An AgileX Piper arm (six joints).
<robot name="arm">
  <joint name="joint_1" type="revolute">
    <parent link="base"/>
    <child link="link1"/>
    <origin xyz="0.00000 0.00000 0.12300" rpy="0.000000 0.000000 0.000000"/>
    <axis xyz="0 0 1"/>
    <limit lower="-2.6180" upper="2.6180"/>
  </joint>
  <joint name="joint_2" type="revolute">
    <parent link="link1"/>
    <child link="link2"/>
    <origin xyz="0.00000 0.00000 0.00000" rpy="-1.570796 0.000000 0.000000"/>
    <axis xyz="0 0 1"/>
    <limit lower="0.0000" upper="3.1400"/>
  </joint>
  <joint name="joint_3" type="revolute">
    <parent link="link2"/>
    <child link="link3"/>
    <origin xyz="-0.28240 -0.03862 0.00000" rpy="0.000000 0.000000 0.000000"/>
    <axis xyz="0 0 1"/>
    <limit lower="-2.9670" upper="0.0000"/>
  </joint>
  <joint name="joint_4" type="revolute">
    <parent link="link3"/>
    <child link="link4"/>
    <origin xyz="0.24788 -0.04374 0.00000" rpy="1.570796 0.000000 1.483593"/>
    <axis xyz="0 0 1"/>
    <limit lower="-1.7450" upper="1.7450"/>
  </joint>
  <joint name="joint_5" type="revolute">
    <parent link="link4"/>
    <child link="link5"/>
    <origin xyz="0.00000 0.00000 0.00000" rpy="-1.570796 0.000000 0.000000"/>
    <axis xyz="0 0 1"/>
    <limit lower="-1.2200" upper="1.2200"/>
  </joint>
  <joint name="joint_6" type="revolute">
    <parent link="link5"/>
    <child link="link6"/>
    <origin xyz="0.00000 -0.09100 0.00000" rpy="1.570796 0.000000 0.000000"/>
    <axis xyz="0 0 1"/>
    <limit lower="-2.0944" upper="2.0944"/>
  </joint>
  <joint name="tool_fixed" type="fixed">
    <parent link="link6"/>
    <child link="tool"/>
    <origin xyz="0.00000 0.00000 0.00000" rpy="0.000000 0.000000 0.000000"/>
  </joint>
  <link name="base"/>
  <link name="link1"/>
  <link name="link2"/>
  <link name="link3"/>
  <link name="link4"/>
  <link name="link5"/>
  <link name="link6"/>
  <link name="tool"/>
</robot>
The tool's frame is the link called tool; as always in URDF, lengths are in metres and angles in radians.
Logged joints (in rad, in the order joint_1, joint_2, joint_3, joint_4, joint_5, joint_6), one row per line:
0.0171, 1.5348, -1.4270, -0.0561, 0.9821, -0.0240
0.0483, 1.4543, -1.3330, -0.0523, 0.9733, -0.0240
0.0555, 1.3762, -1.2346, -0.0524, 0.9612, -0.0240
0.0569, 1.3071, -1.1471, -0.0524, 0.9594, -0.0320
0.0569, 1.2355, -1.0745, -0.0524, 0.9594, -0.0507
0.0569, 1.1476, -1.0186, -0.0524, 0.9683, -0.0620
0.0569, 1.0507, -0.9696, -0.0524, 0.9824, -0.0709
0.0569, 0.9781, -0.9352, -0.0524, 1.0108, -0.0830
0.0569, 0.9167, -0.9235, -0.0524, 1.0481, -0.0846
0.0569, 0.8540, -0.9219, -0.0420, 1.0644, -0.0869
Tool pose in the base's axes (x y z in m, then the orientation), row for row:
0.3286, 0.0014, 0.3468, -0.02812, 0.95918, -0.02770, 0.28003
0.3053, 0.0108, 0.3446, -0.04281, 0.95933, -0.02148, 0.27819
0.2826, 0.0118, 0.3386, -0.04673, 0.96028, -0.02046, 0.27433
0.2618, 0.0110, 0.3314, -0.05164, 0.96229, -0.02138, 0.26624
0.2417, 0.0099, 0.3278, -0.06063, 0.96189, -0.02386, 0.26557
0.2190, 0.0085, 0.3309, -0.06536, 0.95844, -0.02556, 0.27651
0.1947, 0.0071, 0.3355, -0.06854, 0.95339, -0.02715, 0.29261
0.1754, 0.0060, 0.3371, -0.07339, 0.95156, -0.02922, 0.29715
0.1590, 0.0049, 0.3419, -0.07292, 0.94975, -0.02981, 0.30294
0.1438, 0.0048, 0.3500, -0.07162, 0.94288, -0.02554, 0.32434
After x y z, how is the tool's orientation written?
As a quaternion, x y z w.
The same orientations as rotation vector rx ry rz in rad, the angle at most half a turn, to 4 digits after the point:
-0.0754, 2.5718, -0.0743
-0.1149, 2.5746, -0.0576
-0.1257, 2.5822, -0.0550
-0.1394, 2.5982, -0.0577
-0.1638, 2.5981, -0.0644
-0.1756, 2.5744, -0.0687
-0.1826, 2.5401, -0.0723
-0.1951, 2.5295, -0.0777
-0.1933, 2.5174, -0.0790
-0.1878, 2.4729, -0.0670

